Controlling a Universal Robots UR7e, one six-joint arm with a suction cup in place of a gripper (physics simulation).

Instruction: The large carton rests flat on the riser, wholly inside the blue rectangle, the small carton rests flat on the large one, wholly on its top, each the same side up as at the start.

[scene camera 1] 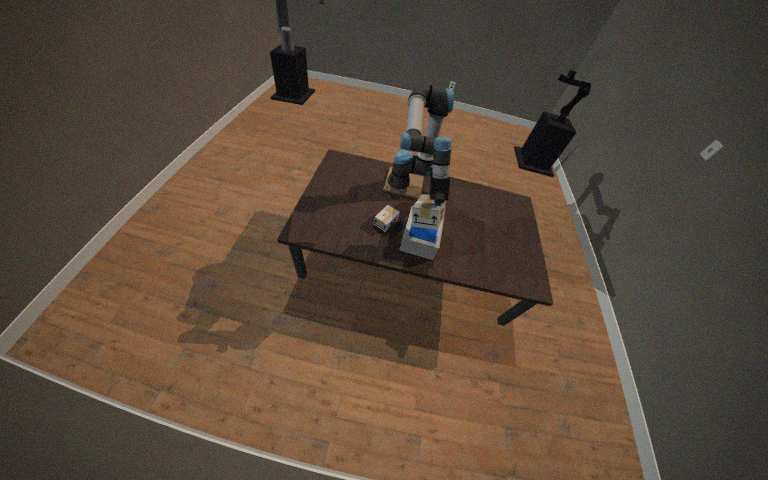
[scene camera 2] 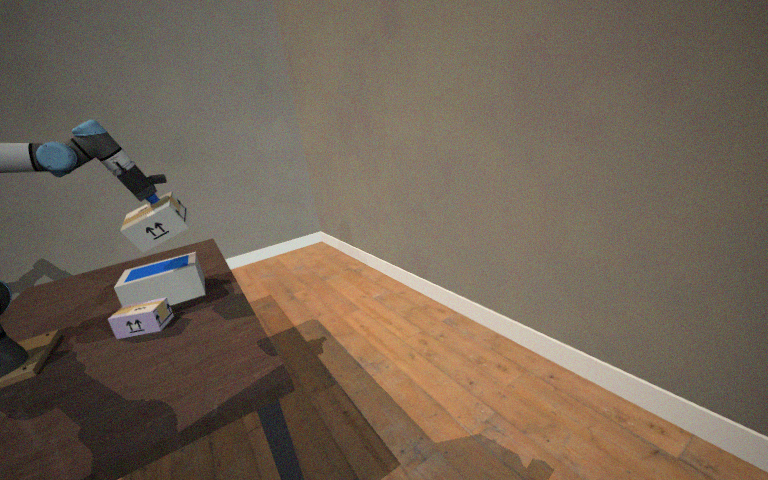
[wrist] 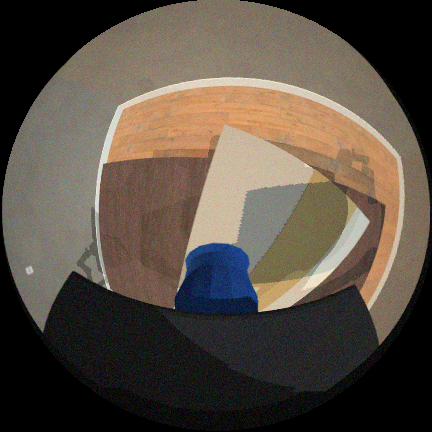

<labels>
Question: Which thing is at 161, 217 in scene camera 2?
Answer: A large carton.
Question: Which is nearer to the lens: the riser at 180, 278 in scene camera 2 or the small carton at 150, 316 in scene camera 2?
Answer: The small carton.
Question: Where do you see a large carton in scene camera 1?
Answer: At 425, 214
</labels>
